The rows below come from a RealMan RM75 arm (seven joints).
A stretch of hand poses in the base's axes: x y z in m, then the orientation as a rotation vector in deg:
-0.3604, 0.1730, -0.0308, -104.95, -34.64, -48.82
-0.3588, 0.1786, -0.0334, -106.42, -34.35, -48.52
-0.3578, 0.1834, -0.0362, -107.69, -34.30, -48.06
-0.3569, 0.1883, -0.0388, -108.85, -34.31, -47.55
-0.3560, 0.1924, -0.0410, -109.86, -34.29, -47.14
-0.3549, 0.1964, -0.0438, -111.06, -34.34, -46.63
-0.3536, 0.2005, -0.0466, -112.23, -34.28, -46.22
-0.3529, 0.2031, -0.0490, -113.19, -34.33, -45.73
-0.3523, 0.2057, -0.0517, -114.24, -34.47, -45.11
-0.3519, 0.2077, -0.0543, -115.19, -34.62, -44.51
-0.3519, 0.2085, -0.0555, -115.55, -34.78, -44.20
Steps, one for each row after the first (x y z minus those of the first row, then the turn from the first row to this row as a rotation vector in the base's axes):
0.0016, 0.0056, -0.0026, -1.13, 0.54, -0.62
0.0026, 0.0104, -0.0054, -2.20, 1.06, -0.94
0.0035, 0.0153, -0.0080, -3.20, 1.55, -1.16
0.0044, 0.0194, -0.0102, -4.06, 1.97, -1.39
0.0055, 0.0234, -0.0130, -5.11, 2.45, -1.62
0.0068, 0.0275, -0.0158, -6.10, 2.90, -1.94
0.0075, 0.0301, -0.0182, -6.95, 3.32, -2.07
0.0081, 0.0327, -0.0209, -7.93, 3.80, -2.14
0.0085, 0.0347, -0.0235, -8.82, 4.24, -2.16
0.0085, 0.0355, -0.0247, -9.21, 4.42, -2.08

